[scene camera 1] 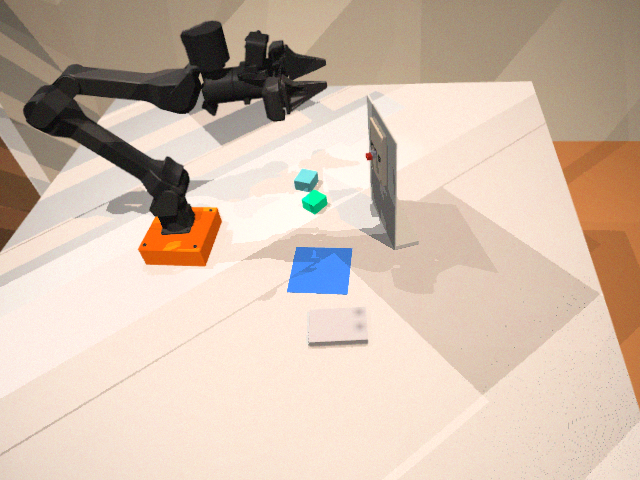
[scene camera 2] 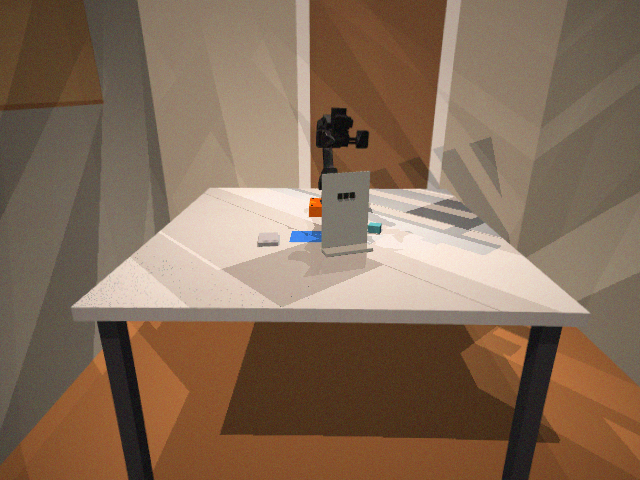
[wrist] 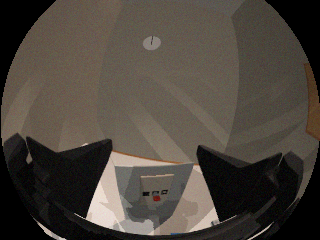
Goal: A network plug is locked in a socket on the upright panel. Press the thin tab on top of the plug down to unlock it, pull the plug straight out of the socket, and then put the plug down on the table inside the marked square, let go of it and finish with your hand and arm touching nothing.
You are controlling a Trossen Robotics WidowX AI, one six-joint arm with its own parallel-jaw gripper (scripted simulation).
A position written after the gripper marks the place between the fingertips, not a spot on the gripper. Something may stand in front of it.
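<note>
A blue marked square [scene camera 1: 319, 270] and a flat grey block [scene camera 1: 337, 326] are part of the scene, as is an upright panel [scene camera 1: 383, 170], which appears again at [scene camera 2: 345, 196] and [wrist: 136, 184]. The gripper [scene camera 1: 326, 73], visible too at [scene camera 2: 346, 141] and [wrist: 155, 148], is open and holds nothing.
</note>
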